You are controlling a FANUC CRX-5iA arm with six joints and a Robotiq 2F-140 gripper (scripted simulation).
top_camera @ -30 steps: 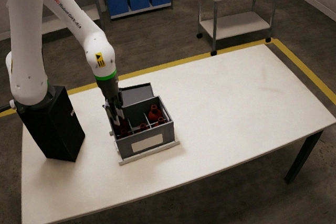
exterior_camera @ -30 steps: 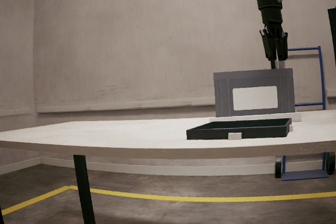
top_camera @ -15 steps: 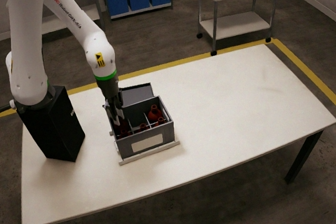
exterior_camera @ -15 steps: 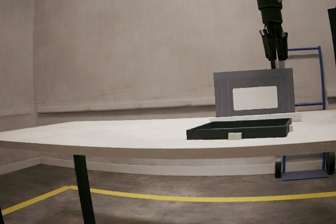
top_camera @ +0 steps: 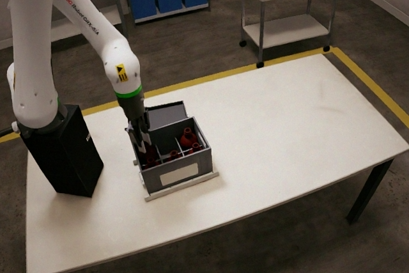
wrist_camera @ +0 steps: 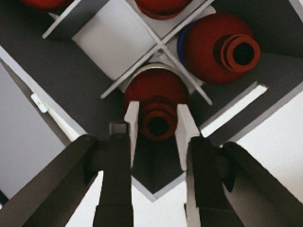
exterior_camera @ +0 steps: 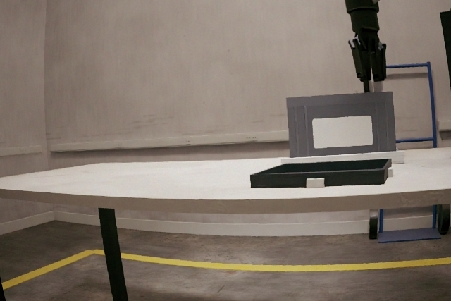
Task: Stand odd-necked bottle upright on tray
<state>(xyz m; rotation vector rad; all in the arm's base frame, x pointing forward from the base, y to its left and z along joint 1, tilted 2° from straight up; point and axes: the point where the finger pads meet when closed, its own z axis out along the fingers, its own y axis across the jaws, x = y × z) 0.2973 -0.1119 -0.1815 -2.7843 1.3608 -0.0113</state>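
Now: the bottle 9 cm below my hand. From my hand the other things lie so: crate 8 cm ahead, 6 cm to the right, 9 cm below; dark tray 15 cm ahead, 23 cm to the left, 16 cm below.
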